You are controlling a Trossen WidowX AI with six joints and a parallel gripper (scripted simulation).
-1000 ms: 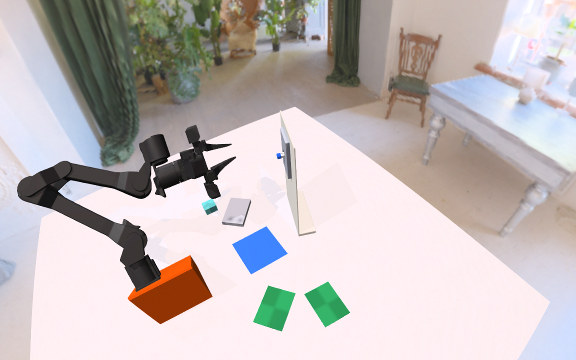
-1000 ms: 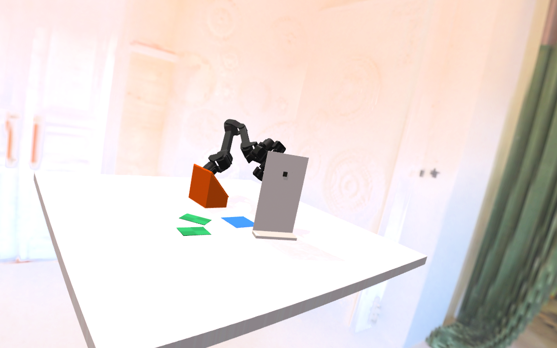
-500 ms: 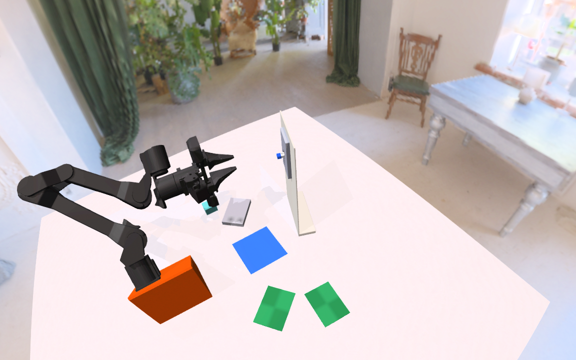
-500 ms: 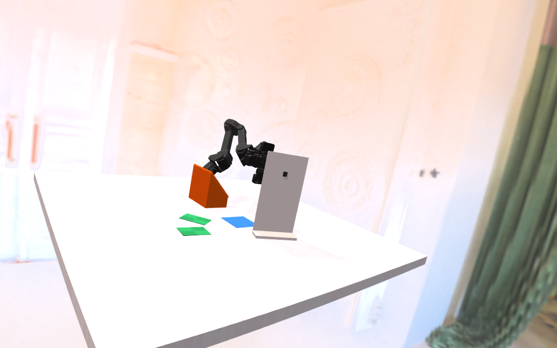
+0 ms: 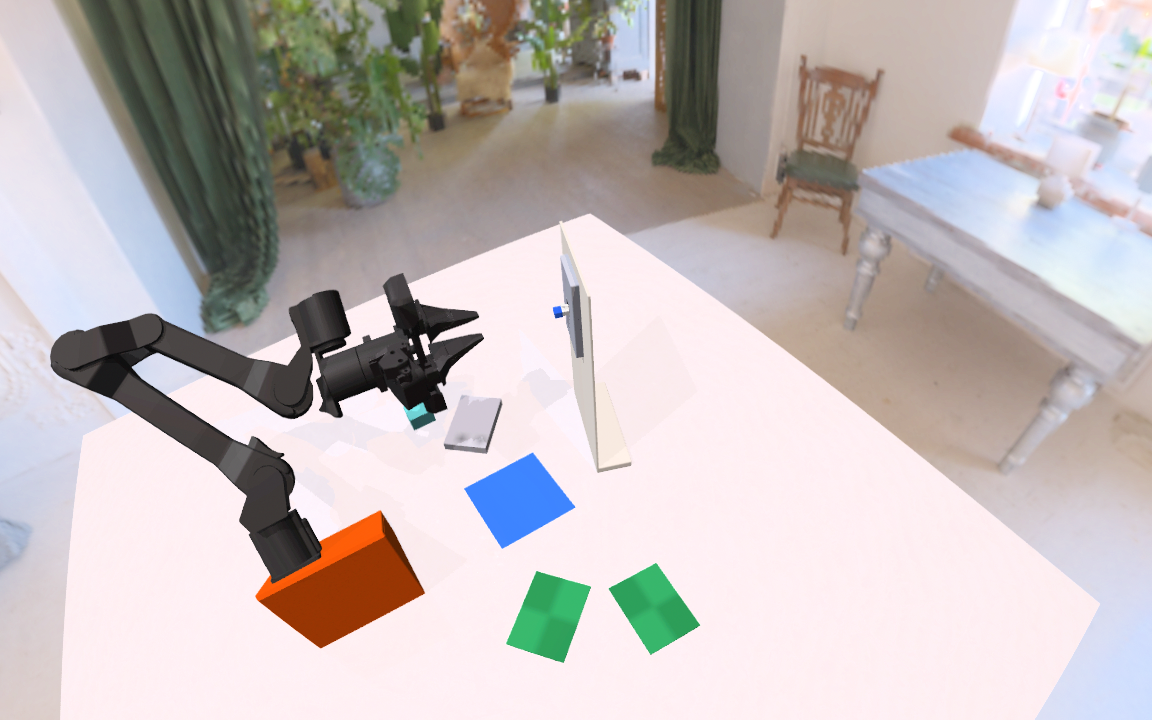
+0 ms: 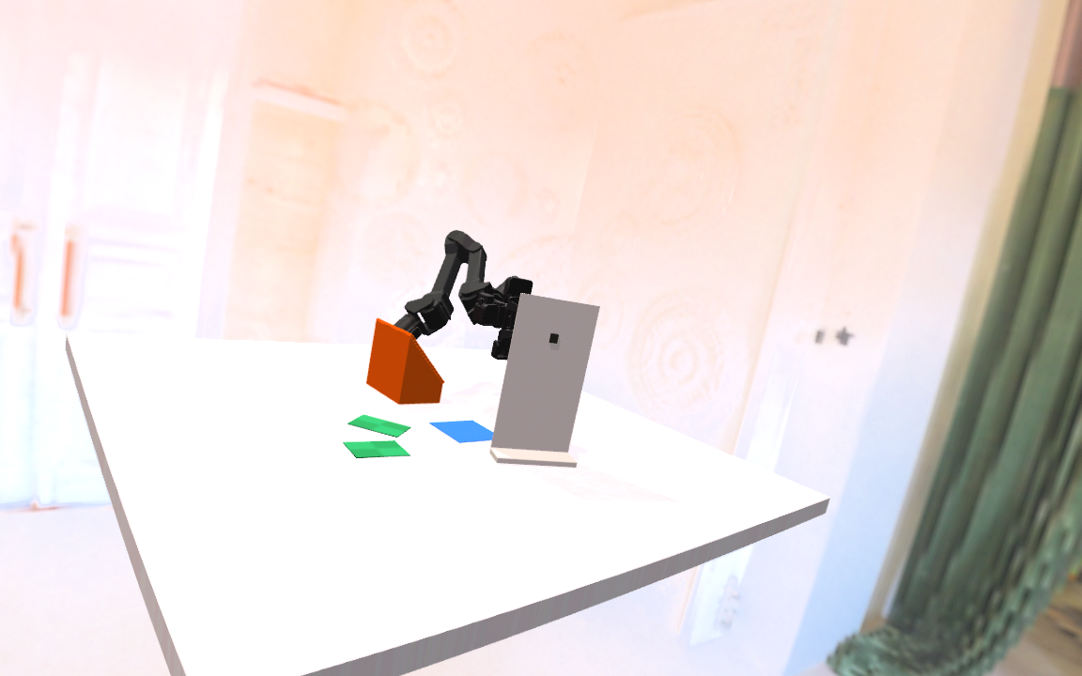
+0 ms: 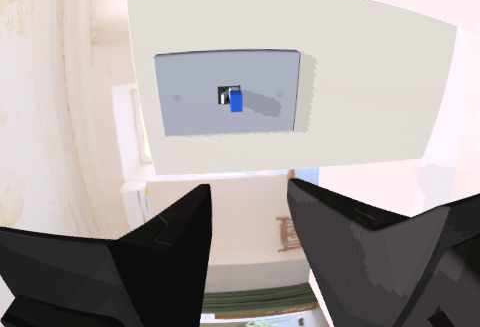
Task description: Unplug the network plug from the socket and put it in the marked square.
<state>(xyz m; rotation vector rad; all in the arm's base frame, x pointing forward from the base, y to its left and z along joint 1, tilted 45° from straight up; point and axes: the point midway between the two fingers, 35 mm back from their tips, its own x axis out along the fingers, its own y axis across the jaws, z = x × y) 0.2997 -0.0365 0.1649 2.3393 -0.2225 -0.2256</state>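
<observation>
My gripper tip is now 10 cm short of the network plug and 5 cm to the left of it. Also, from my gripper tip: upright panel: 12 cm ahead, 9 cm below, 6 cm to the right; then grey slab: 24 cm below, 7 cm to the left, 2 cm behind; then thin pale tab: 10 cm ahead, 5 cm to the right, 1 cm above.
</observation>
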